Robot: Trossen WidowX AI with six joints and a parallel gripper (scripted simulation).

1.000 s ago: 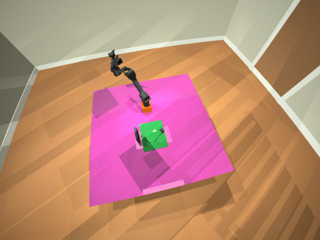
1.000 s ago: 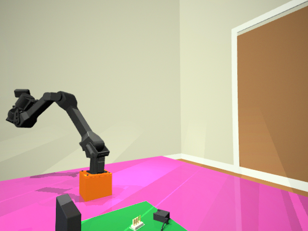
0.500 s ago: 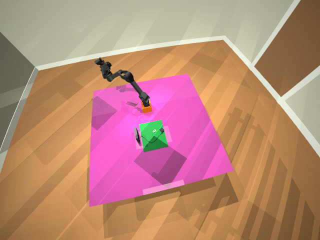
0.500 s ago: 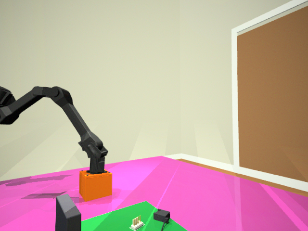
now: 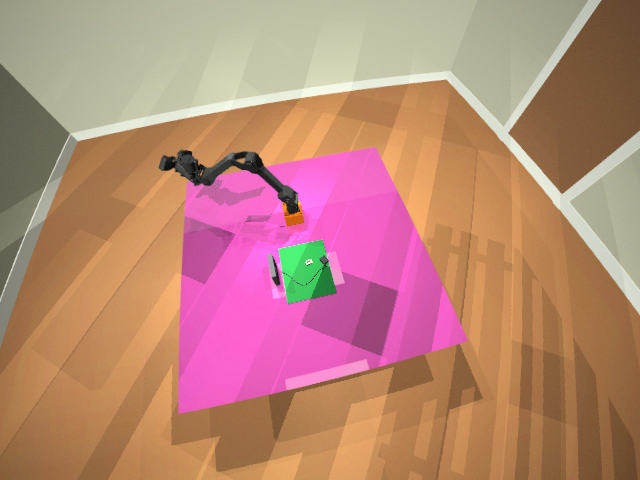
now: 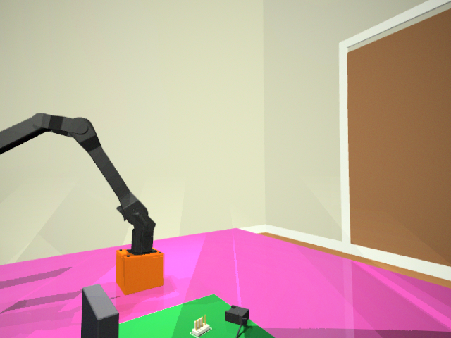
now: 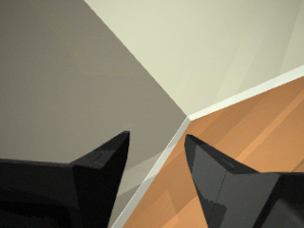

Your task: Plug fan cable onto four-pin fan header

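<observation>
Now: the fan plug 650 mm ahead of my gripper tip, 570 mm to the left of it and 360 mm below it. The rest, counted from my gripper tip: four-pin header 630 mm ahead, 490 mm to the left, 370 mm below; then green board 660 mm ahead, 470 mm to the left, 390 mm below; then dark fan 630 mm ahead, 320 mm to the left, 310 mm below.
</observation>
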